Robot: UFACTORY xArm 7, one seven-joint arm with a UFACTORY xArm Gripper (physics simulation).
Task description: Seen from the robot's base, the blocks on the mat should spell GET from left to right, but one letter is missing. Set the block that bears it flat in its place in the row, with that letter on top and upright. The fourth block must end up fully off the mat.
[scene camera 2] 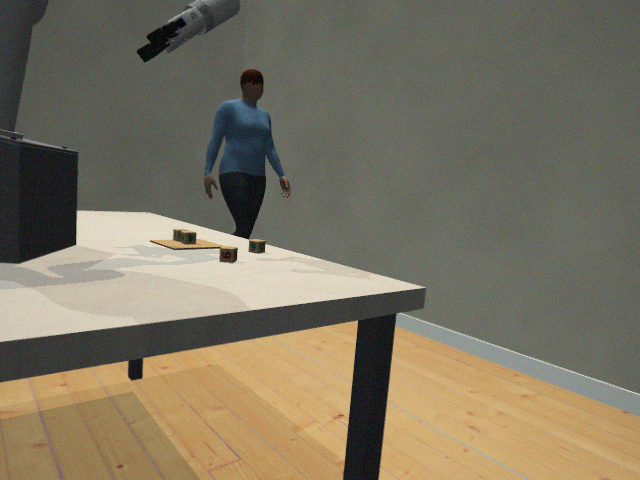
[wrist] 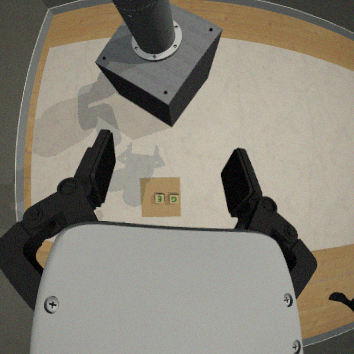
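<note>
The mat (scene camera 2: 206,244) (wrist: 150,210) lies on the table and bears two blocks side by side. In the wrist view the E block (scene camera 2: 188,237) (wrist: 159,198) is left of the G block (scene camera 2: 178,235) (wrist: 173,198), both upside down there; bare mat shows left of E. In the scene view, a loose block (scene camera 2: 227,254) with a red mark on its side and another loose block (scene camera 2: 256,246) with a green mark stand off the mat; their top letters are unreadable, and neither shows in the wrist view. My gripper (scene camera 2: 150,46) (wrist: 172,152) is open and empty, tilted high above the table.
The robot's base box (scene camera 2: 38,206) (wrist: 190,65) stands on the table (scene camera 2: 170,294) (wrist: 280,150), at the top in the wrist view. A person (scene camera 2: 245,136) in a blue top is behind the table's far edge. Arm shadows fall near the mat.
</note>
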